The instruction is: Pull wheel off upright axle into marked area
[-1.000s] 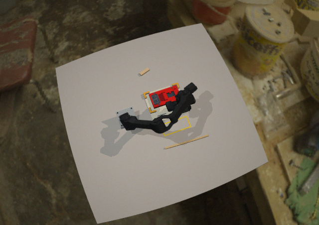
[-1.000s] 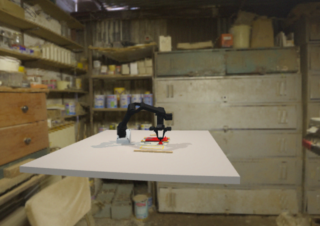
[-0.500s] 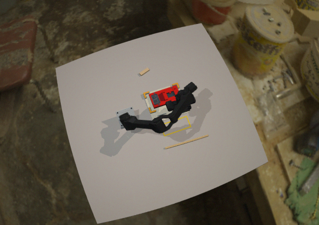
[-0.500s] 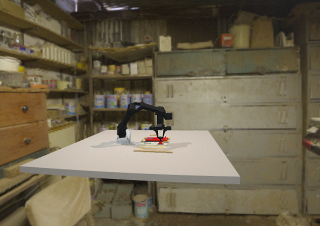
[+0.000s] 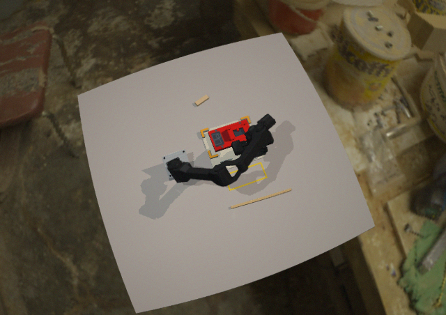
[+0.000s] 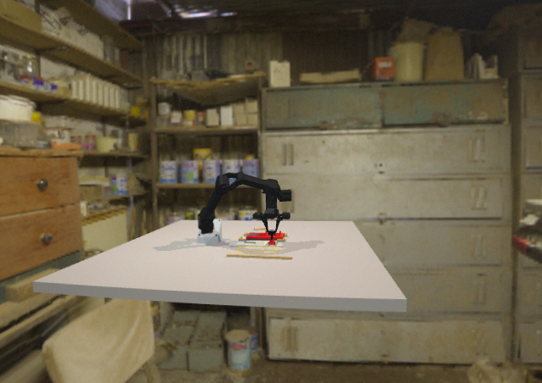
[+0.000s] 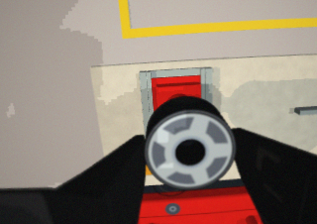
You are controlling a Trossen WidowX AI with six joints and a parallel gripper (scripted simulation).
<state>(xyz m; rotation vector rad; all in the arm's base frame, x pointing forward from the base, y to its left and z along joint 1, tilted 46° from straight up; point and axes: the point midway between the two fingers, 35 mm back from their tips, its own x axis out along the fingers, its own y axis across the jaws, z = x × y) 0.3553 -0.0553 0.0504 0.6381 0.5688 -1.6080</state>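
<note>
My gripper tip is now 22 cm to the left of the thin wooden stick, 6 cm above it and 5 cm past it. From my gripper tip the other things lie so: wooden block: 38 cm to the left, 9 cm behind, 6 cm below.
</note>
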